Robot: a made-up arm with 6 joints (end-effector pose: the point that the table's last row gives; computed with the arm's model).
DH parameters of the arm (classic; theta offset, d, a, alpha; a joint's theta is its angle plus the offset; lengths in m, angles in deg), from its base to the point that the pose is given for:
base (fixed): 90 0.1 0 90
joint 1: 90 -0.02 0.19 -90
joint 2: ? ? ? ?
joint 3: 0 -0.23 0.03 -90
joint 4: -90 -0.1 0.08 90
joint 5: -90 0.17 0.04 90
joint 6: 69.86 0 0.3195 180
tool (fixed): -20.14 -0.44 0 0
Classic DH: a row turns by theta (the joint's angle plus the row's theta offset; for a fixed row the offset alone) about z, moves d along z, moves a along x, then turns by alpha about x.
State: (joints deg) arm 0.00 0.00 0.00 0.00 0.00 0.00
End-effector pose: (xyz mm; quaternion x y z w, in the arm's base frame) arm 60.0 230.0 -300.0 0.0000 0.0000 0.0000 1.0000
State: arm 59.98 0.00 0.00 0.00 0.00 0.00
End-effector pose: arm 60.0 461.4 99.0 0.4998 0.0000 0.0000 0.8661
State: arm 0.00 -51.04 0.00 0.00 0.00 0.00
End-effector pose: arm -428.5 230.0 -143.2 0.0000 0.4308 0.0000 0.9024
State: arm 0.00 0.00 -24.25 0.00 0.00 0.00
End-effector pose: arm 123.8 27.2 -300.0 0.0000 0.0000 -0.2100 0.9777
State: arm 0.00 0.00 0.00 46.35 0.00 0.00
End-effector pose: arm 174.9 230.0 151.6 0.0000 -0.3935 0.0000 0.9193
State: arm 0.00 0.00 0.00 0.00 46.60 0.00
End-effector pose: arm 60.0 502.8 -53.3 0.3955 0.0000 0.0000 0.9184
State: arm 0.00 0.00 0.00 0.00 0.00 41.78
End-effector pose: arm 57.0 2.2 -300.0 0.0000 0.0000 -0.3566 0.9343
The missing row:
joint 2: 90 0.02 0.36 90
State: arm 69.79 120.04 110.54 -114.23 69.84 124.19
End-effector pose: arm 449.7 69.2 -467.4 0.1575 0.2353 -0.9556 0.0819
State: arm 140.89 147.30 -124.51 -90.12 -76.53 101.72
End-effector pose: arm 899.3 -102.0 13.6 -0.8090 -0.4693 0.1670 0.3120
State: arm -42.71 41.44 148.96 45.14 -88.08 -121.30
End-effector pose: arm 85.5 30.0 -285.1 0.5517 0.1220 -0.4962 0.6592
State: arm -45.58 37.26 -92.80 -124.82 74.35 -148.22
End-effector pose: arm 217.8 27.6 336.0 0.3594 -0.7467 0.1644 0.5350
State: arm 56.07 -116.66 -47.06 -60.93 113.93 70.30
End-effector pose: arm -583.6 -69.4 414.5 0.3612 -0.5181 0.7231 0.2798
